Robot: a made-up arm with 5 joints.
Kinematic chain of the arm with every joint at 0, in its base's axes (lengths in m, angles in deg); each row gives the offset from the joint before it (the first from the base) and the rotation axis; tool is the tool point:
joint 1: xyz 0 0 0.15 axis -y
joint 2: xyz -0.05 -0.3 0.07 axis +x
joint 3: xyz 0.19 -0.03 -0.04 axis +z
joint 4: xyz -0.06 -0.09 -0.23 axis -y
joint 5: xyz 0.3 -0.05 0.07 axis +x
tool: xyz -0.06 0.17 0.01
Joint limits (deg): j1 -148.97..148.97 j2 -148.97..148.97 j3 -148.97..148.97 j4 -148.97..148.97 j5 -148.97..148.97
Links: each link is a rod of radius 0.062 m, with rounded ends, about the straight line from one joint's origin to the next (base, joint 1, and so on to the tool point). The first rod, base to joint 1, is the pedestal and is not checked.
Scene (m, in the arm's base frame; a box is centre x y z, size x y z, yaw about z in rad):
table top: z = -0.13
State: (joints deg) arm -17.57 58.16 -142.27 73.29 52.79
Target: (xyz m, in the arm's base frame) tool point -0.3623 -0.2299 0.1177
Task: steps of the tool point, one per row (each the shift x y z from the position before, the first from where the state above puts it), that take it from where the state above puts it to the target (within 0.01 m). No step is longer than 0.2 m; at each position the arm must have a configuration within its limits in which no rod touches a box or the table.
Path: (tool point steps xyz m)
1: -0.0476 0.0192 0.1185
2: -0.1000 0.0134 0.0950
3: -0.1382 0.0067 0.0469
4: -0.1509 0.0004 -0.0168
5: -0.1323 -0.0045 -0.0821
6: -0.0847 -0.0069 -0.1334
7: -0.0179 -0.0061 -0.1579

